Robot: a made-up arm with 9 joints. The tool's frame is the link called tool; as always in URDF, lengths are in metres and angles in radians. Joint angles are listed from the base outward. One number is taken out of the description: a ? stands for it. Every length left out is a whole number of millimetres.
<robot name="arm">
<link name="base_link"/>
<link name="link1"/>
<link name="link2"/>
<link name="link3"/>
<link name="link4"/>
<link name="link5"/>
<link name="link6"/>
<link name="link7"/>
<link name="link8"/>
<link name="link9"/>
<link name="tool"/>
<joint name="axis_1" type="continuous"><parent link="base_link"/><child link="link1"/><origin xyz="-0.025 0.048 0.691" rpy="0.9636 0.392 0.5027"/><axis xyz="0 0 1"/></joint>
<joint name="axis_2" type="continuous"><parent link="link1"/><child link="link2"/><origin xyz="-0.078 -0.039 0" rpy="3.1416 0.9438 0"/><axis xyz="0 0 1"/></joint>
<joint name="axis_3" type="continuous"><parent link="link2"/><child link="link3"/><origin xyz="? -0.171 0" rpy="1.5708 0 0.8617"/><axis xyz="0 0 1"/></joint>
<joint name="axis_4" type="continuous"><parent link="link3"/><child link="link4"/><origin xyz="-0.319 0.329 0" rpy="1.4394 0.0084 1.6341"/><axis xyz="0 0 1"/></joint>
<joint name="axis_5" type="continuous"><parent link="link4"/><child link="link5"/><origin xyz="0.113 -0.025 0" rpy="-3.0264 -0.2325 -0.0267"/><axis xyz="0 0 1"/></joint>
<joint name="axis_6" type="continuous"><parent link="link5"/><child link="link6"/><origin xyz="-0.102 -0.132 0" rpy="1.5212 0.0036 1.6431"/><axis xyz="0 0 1"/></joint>
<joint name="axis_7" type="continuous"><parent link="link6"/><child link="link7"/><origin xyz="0.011 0.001 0" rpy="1.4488 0.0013 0.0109"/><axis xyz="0 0 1"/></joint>
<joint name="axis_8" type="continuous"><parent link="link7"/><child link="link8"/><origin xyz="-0.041 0.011 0" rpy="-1.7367 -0.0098 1.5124"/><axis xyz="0 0 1"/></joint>
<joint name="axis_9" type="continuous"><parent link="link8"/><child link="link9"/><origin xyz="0.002 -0.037 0" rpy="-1.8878 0.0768 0.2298"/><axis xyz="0 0 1"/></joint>
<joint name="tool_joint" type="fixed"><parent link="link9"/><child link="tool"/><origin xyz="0.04 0.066 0" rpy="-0.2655 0.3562 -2.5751"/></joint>
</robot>
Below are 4 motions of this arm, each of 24 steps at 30 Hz.
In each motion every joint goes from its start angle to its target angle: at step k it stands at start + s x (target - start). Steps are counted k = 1, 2, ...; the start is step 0. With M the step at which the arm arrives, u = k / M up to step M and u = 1 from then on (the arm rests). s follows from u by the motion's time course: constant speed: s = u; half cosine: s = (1 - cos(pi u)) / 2; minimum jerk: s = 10 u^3 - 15 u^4 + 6 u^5.
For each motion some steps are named. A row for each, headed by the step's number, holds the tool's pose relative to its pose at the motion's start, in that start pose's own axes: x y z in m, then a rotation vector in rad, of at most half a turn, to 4 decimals.
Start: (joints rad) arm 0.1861 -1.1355 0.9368 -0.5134 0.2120 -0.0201 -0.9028 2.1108 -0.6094
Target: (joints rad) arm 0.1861 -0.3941 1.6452 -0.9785 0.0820 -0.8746 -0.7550 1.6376 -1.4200
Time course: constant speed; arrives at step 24
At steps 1, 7, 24:
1: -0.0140 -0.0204 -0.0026 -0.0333 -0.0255 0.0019
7: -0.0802 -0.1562 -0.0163 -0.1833 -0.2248 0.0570
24: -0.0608 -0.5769 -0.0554 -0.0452 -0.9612 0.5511

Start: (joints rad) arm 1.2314 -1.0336 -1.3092 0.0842 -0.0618 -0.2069 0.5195 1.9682 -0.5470
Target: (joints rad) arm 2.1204 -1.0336 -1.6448 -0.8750 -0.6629 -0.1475 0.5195 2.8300 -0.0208
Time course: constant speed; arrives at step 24
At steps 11, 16, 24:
11: -0.1529 -0.0936 -0.0305 -0.3310 0.4717 0.4122
16: -0.2048 -0.1366 -0.0250 -0.4604 0.6799 0.5691
24: -0.2699 -0.1970 -0.0030 -0.6353 1.0019 0.7672

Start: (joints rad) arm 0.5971 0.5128 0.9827 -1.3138 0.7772 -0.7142 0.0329 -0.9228 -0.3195
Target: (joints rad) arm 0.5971 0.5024 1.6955 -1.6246 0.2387 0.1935 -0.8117 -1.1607 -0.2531
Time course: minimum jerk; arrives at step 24
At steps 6, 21, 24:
6: 0.0118 -0.0086 0.0435 -0.0268 -0.0759 0.0935
21: -0.0154 -0.1447 0.4082 -0.2571 -0.4857 0.6704
24: -0.0181 -0.1481 0.4139 -0.2594 -0.4892 0.6776

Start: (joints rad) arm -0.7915 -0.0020 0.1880 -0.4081 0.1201 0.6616 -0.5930 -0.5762 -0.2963
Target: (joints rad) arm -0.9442 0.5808 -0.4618 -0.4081 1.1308 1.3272 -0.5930 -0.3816 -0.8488
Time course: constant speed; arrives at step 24
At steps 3, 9, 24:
3: 0.0423 0.0416 -0.0229 -0.1357 0.1820 0.0152
9: 0.1115 0.1260 -0.0902 -0.4502 0.5158 0.0455
24: 0.1252 0.3199 -0.3401 -1.4617 0.9246 0.2512

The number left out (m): 0.246
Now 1 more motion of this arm.
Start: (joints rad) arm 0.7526 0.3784 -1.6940 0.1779 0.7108 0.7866 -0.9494 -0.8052 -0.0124
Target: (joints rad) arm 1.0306 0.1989 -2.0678 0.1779 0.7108 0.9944 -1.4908 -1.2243 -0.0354
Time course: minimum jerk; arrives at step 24
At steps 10, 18, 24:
10: 0.0812 -0.0235 -0.0521 -0.0806 0.0601 -0.0215
18: 0.1866 -0.0983 -0.1565 -0.1203 0.1489 -0.0814
24: 0.2018 -0.1170 -0.1786 -0.1177 0.1624 -0.0993

